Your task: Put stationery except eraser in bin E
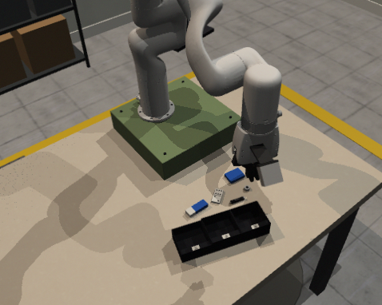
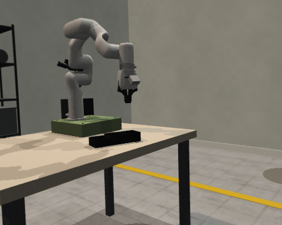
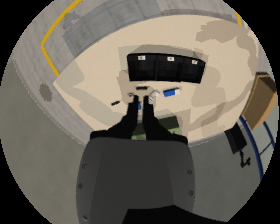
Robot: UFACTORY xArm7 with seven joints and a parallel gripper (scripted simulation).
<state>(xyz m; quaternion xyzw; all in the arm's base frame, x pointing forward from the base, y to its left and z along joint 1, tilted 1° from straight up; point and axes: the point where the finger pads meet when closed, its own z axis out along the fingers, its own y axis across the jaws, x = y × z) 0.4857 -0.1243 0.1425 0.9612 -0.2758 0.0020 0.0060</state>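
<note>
Right now my hand is 21 cm above the blue block, 14 cm past it and 12 cm to the right of it. Also, from my hand: black bin (20 cm below, 8 cm to the right, 3 cm behind); grey nut (21 cm below, 10 cm to the left, 8 cm behind); white domino (21 cm below, 13 cm behind, 2 cm to the left).
</note>
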